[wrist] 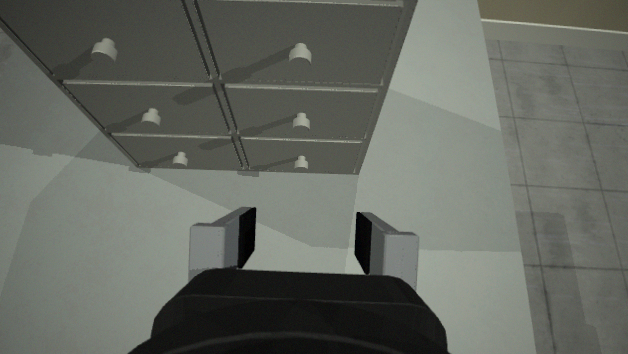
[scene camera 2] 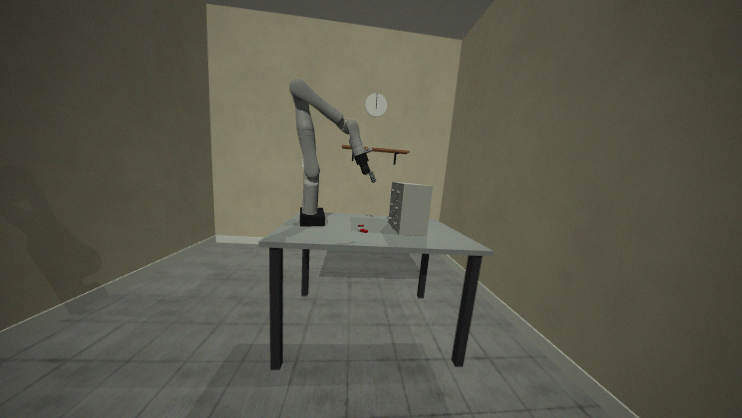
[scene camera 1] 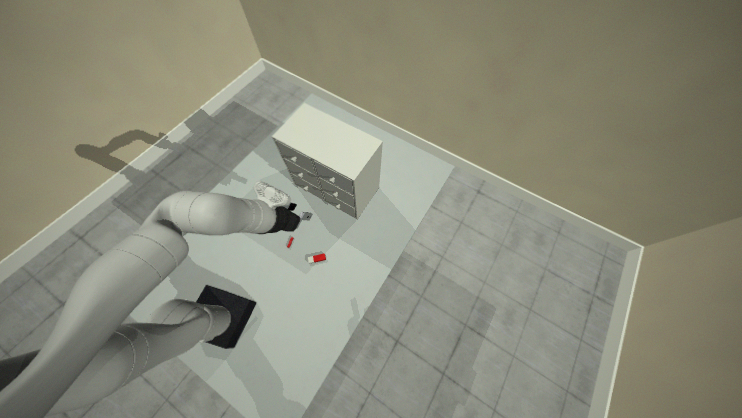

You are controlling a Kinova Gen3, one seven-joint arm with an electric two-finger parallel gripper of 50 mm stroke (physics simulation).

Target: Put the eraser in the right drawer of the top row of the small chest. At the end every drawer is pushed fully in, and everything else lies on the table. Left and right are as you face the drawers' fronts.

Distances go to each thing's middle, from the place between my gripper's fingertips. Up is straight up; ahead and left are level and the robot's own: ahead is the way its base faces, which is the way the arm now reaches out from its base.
My hand is 26 cm short of the small chest (scene camera 1: 335, 144), 9 cm to the right of it and 15 cm above it.
